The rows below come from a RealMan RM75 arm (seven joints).
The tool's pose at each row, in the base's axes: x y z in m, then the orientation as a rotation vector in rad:
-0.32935, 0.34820, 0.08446, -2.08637, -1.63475, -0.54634
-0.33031, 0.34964, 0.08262, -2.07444, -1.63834, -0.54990
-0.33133, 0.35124, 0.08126, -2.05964, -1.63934, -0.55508
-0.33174, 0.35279, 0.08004, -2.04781, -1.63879, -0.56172
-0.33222, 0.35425, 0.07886, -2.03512, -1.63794, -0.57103
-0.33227, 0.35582, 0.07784, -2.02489, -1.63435, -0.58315
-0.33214, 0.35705, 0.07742, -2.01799, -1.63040, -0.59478
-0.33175, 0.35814, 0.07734, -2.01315, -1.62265, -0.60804
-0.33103, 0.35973, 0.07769, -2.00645, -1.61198, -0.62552
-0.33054, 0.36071, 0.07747, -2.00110, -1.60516, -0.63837
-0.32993, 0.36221, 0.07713, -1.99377, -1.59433, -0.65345
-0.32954, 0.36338, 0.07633, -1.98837, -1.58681, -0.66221
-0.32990, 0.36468, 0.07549, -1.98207, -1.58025, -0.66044
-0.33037, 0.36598, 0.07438, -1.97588, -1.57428, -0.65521
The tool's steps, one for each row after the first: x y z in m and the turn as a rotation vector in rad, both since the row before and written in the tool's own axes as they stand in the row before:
-0.00008, -0.00107, 0.00229, 0.00495, 0.00628, -0.00652
0.00030, -0.00119, 0.00198, 0.00653, 0.00973, -0.00606
0.00046, -0.00059, 0.00187, 0.00411, 0.00950, -0.00450
0.00038, -0.00063, 0.00179, 0.00318, 0.01125, -0.00514
0.00063, -0.00024, 0.00175, 0.00057, 0.01244, -0.00325
0.00074, -0.00005, 0.00108, -0.00129, 0.01059, -0.00195
0.00087, 0.00019, 0.00074, -0.00277, 0.01199, 0.00076
0.00157, 0.00039, 0.00074, -0.00345, 0.01617, 0.00118
0.00070, 0.00032, 0.00081, -0.00256, 0.01160, 0.00005
0.00103, 0.00035, 0.00125, -0.00184, 0.01554, 0.00160
0.00042, 0.00023, 0.00139, -0.00013, 0.01024, 0.00141
0.00033, -0.00053, 0.00146, 0.00640, 0.00590, 0.00304
0.00012, -0.00060, 0.00166, 0.00824, 0.00411, 0.00352

